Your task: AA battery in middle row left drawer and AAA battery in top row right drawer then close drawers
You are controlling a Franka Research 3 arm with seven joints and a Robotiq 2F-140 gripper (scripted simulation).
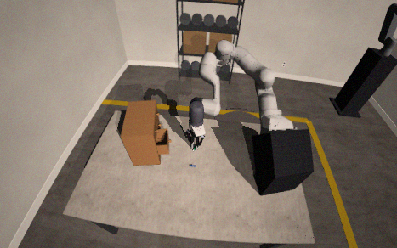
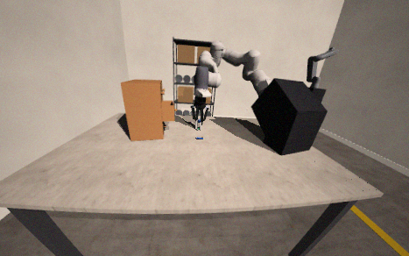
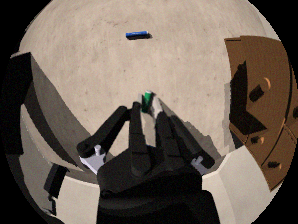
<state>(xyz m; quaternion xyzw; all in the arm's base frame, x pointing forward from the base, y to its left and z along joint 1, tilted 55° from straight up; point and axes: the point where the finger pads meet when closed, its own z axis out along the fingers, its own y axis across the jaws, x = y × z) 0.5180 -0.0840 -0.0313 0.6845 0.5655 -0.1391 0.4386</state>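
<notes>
The AAA battery is 150 mm to the left of my hand and 30 mm below it. From my hand the other things lie so: larger blue battery: 160 mm to the right, 30 mm below, 20 mm behind; then green cylinder: 30 mm below.
</notes>
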